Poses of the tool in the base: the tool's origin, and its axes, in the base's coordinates. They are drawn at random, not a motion.
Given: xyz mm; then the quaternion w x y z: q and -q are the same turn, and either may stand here.
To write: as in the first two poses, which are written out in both.
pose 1, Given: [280.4, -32.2, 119.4, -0.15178, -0.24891, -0.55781, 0.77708]
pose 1, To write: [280.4, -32.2, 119.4, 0.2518, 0.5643, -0.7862, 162.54]
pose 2, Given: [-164.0, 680.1, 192.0, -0.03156, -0.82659, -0.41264, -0.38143]
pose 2, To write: [-164.0, 680.1, 192.0, 0.8270, 0.4128, 0.3816, 176.38]
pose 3, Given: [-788.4, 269.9, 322.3, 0.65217, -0.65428, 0.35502, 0.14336]
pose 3, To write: [-788.4, 269.9, 322.3, -0.8631, 0.4683, 0.1891, 98.59]
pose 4, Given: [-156.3, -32.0, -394.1, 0.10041, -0.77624, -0.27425, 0.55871]
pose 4, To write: [-156.3, -32.0, -394.1, -0.7802, -0.2756, 0.5615, 168.47]
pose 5, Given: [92.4, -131.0, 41.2, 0.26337, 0.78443, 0.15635, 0.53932]
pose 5, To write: [92.4, -131.0, 41.2, 0.8131, 0.1621, 0.5591, 149.46]
